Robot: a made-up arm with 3 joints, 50 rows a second.
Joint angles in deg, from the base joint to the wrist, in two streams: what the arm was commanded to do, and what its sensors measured. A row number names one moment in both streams.
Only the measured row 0 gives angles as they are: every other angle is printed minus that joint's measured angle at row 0.
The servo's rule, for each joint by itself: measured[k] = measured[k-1] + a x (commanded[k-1-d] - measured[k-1]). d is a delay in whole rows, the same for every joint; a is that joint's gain. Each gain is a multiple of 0.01, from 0.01 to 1. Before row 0 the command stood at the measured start. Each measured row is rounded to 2 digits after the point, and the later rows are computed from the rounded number. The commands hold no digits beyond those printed.
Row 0, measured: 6.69 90.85 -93.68
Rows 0 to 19, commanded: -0.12 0.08 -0.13; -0.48 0.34 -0.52; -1.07 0.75 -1.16; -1.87 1.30 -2.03; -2.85 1.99 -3.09; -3.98 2.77 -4.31; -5.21 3.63 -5.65; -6.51 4.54 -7.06; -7.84 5.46 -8.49; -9.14 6.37 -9.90; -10.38 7.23 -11.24; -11.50 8.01 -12.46; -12.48 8.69 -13.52; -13.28 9.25 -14.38; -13.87 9.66 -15.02; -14.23 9.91 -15.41; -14.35 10.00 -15.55; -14.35 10.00 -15.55; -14.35 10.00 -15.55; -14.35 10.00 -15.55
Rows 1 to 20, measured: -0.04 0.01 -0.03; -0.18 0.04 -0.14; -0.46 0.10 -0.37; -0.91 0.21 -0.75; -1.53 0.37 -1.29; -2.31 0.59 -1.98; -3.24 0.86 -2.82; -4.29 1.19 -3.80; -5.43 1.57 -4.88; -6.62 2.00 -6.03; -7.82 2.47 -7.23; -9.00 2.97 -8.43; -10.11 3.48 -9.60; -11.12 4.00 -10.70; -12.00 4.51 -11.69; -12.71 5.00 -12.55; -13.23 5.45 -13.24; -13.59 5.86 -13.77; -13.83 6.23 -14.18; -14.00 6.57 -14.50
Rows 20 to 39, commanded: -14.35 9.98 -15.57; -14.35 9.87 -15.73; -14.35 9.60 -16.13; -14.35 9.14 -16.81; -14.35 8.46 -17.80; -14.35 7.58 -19.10; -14.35 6.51 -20.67; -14.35 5.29 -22.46; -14.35 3.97 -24.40; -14.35 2.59 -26.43; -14.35 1.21 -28.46; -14.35 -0.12 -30.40; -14.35 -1.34 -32.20; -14.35 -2.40 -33.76; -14.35 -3.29 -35.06; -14.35 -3.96 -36.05; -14.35 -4.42 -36.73; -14.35 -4.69 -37.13; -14.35 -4.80 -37.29; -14.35 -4.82 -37.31
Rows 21 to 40, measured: -14.11 6.88 -14.75; -14.19 7.15 -14.98; -14.24 7.37 -15.24; -14.28 7.53 -15.60; -14.30 7.61 -16.11; -14.32 7.61 -16.80; -14.33 7.51 -17.69; -14.34 7.31 -18.79; -14.34 7.01 -20.08; -14.34 6.61 -21.54; -14.34 6.12 -23.13; -14.34 5.56 -24.80; -14.34 4.94 -26.50; -14.34 4.28 -28.17; -14.34 3.60 -29.75; -14.34 2.92 -31.20; -14.34 2.26 -32.47; -14.34 1.63 -33.54; -14.34 1.05 -34.40; -14.34 0.52 -35.07
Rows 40 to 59, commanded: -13.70 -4.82 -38.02; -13.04 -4.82 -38.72; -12.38 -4.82 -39.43; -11.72 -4.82 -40.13; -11.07 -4.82 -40.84; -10.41 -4.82 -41.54; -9.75 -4.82 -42.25; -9.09 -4.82 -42.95; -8.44 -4.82 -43.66; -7.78 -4.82 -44.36; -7.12 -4.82 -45.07; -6.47 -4.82 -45.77; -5.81 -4.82 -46.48; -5.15 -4.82 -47.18; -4.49 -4.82 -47.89; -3.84 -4.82 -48.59; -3.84 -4.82 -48.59; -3.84 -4.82 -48.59; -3.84 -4.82 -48.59; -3.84 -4.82 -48.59
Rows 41 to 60, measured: -14.14 0.04 -35.75; -13.79 -0.40 -36.43; -13.34 -0.80 -37.12; -12.82 -1.16 -37.81; -12.26 -1.49 -38.51; -11.67 -1.79 -39.21; -11.06 -2.06 -39.91; -10.43 -2.31 -40.61; -9.79 -2.54 -41.31; -9.15 -2.75 -42.01; -8.50 -2.94 -42.71; -7.85 -3.11 -43.41; -7.20 -3.26 -44.12; -6.54 -3.40 -44.82; -5.88 -3.53 -45.53; -5.23 -3.65 -46.23; -4.79 -3.76 -46.77; -4.49 -3.86 -47.19; -4.28 -3.95 -47.51; -4.14 -4.03 -47.76
